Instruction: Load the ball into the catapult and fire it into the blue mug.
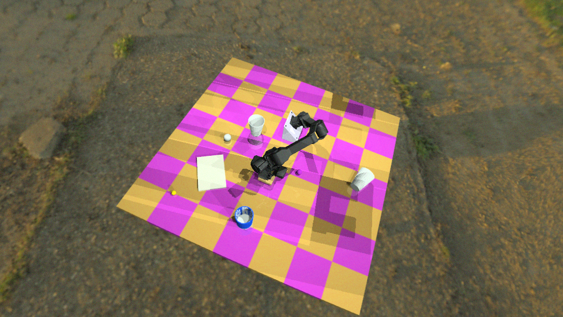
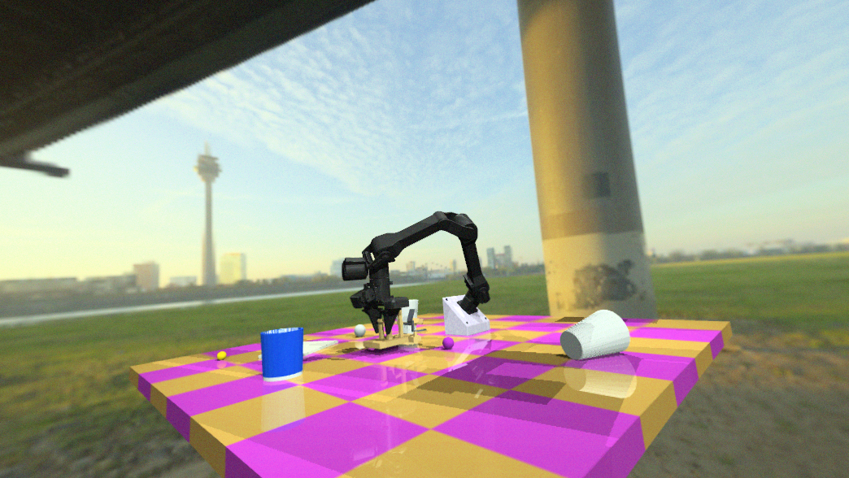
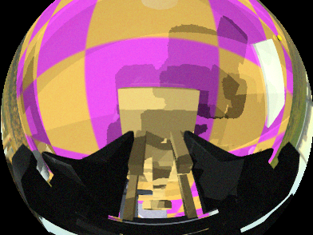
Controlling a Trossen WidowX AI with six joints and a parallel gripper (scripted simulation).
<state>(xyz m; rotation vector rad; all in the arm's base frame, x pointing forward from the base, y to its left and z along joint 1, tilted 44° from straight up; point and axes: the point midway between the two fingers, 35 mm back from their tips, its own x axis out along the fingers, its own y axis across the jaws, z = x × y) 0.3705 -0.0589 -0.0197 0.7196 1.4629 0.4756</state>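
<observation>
Now: gripper tip 9 cm past the purple ball, 16 cm to the right of it and 3 cm above it. From my gripper tip the other things lie so: blue mug: 28 cm ahead, 4 cm to the right, 2 cm below; wooden catapult: 6 cm behind, 3 cm to the left, 2 cm above; white slab: 6 cm ahead, 31 cm to the right, 4 cm below.
</observation>
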